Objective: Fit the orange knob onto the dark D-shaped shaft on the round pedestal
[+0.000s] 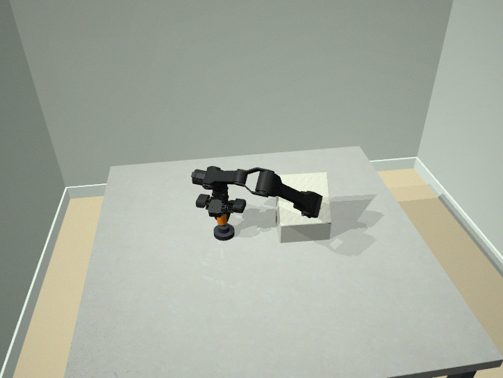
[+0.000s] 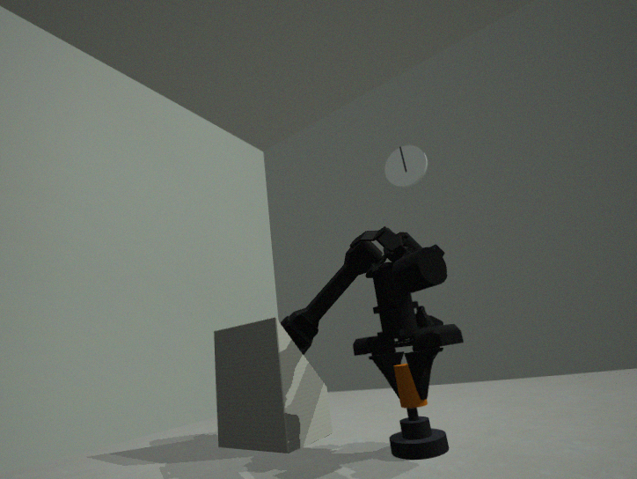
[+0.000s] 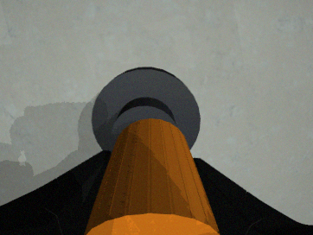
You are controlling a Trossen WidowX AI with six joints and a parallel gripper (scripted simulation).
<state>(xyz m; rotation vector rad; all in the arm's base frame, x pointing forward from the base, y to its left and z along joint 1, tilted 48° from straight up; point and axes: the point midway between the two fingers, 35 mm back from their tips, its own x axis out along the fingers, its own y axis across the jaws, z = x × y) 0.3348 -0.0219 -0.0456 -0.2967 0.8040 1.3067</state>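
The dark pedestal is 4 cm below my gripper tip. Also, from my gripper tip: orange knob 2 cm above.
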